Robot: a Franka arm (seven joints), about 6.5 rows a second.
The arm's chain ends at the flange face. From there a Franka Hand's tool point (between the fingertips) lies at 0.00 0.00 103.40 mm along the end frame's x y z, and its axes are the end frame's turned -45 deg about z.
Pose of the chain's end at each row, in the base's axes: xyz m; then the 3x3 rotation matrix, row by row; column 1 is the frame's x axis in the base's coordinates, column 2 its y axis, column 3 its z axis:
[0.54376, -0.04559, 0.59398], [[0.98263, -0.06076, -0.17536], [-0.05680, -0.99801, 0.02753], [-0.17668, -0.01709, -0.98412]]
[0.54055, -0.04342, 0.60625], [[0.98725, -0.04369, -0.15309], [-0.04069, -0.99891, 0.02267], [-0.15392, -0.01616, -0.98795]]
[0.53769, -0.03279, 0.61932], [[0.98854, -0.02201, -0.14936], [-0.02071, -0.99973, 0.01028], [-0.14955, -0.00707, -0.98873]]
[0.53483, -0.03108, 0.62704], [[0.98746, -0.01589, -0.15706], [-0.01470, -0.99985, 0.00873], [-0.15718, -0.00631, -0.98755]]
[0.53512, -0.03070, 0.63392], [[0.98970, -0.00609, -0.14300], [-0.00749, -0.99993, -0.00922], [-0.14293, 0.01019, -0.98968]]
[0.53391, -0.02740, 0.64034], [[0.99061, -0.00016, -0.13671], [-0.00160, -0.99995, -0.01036], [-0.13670, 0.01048, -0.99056]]
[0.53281, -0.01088, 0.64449], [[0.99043, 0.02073, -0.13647], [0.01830, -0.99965, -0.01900], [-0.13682, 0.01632, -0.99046]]
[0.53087, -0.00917, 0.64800], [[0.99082, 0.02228, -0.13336], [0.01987, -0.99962, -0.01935], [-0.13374, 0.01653, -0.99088]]
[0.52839, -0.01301, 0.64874], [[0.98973, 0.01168, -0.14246], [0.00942, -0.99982, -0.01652], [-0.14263, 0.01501, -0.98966]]
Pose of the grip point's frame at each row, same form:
[0.52563, -0.04274, 0.49222], [[0.73779, 0.65186, -0.17536], [0.66554, -0.74586, 0.02753], [-0.11285, -0.13702, -0.98412]]
[0.52472, -0.04108, 0.50410], [[0.72898, 0.66720, -0.15309], [0.67756, -0.73511, 0.02267], [-0.09741, -0.12026, -0.98795]]
[0.52225, -0.03173, 0.51709], [[0.71457, 0.68344, -0.14936], [0.69227, -0.72156, 0.01028], [-0.10075, -0.11075, -0.98873]]
[0.51859, -0.03018, 0.52493], [[0.70948, 0.68700, -0.15706], [0.69661, -0.71740, 0.00873], [-0.10668, -0.11560, -0.98755]]
[0.52033, -0.03165, 0.53159], [[0.70413, 0.69552, -0.14300], [0.70176, -0.71235, -0.00922], [-0.10827, -0.09386, -0.98968]]
[0.51977, -0.02847, 0.53792], [[0.70058, 0.70035, -0.13671], [0.70594, -0.70820, -0.01036], [-0.10407, -0.08925, -0.99056]]
[0.51870, -0.01284, 0.54208], [[0.68568, 0.71500, -0.13647], [0.71980, -0.69392, -0.01900], [-0.10829, -0.08521, -0.99046]]
[0.51708, -0.01117, 0.54554], [[0.68486, 0.71637, -0.13336], [0.72089, -0.69279, -0.01935], [-0.10626, -0.08288, -0.99088]]
[0.51366, -0.01472, 0.54641], [[0.69159, 0.70810, -0.14246], [0.71364, -0.70032, -0.01652], [-0.11147, -0.09024, -0.98966]]

